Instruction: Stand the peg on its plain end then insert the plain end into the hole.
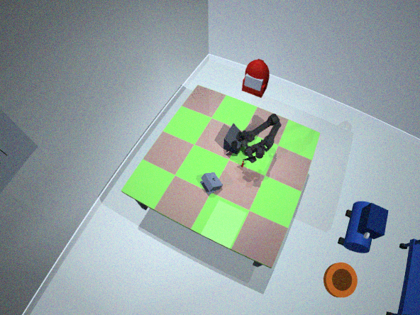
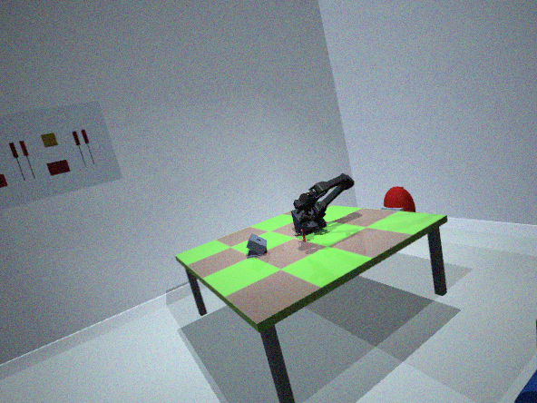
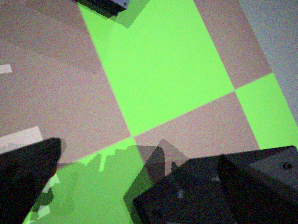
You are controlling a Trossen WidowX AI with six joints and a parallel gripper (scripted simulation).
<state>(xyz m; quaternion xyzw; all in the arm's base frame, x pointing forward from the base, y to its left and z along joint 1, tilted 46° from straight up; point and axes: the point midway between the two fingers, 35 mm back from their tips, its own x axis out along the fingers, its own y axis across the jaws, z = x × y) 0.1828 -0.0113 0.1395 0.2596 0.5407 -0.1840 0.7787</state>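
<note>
Right now my gripper tip is 8 cm above the red peg, 4 cm to the right of it and 2 cm short of it. Also, from my gripper tip: grey sloped panel (26 cm ahead, 13 cm to the right, 9 cm below).
</note>
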